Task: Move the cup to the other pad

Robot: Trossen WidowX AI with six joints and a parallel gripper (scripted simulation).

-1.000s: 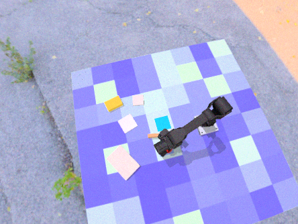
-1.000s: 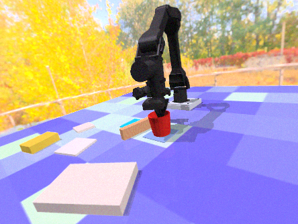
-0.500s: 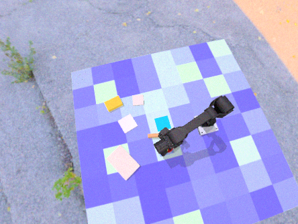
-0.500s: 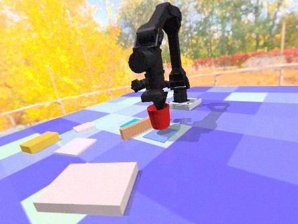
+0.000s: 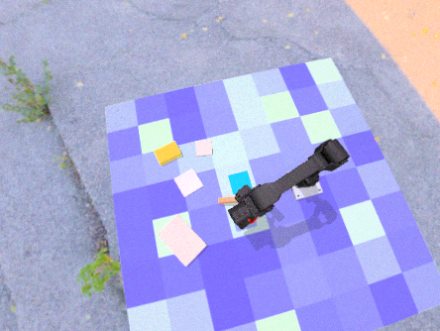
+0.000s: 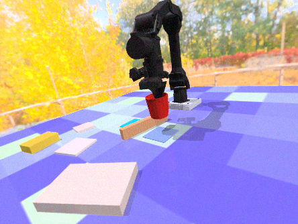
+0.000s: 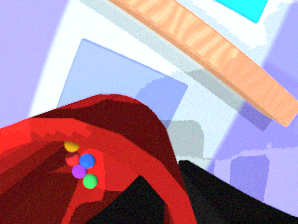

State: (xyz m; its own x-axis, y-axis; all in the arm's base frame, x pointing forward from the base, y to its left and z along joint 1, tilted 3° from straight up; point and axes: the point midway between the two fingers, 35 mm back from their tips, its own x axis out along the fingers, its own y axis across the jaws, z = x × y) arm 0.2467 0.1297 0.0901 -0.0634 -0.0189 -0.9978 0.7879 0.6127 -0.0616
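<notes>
Now: the cyan pad 14 cm to the right of my gripper tip, 11 cm below it and 3 cm ahead of it. The rest, counted from my gripper tip: pale blue pad: 11 cm below, 3 cm ahead, 2 cm to the left; yellow block: 37 cm ahead, 30 cm to the right, 8 cm below; wooden bar: 9 cm below, 6 cm to the right, 3 cm ahead.
</notes>
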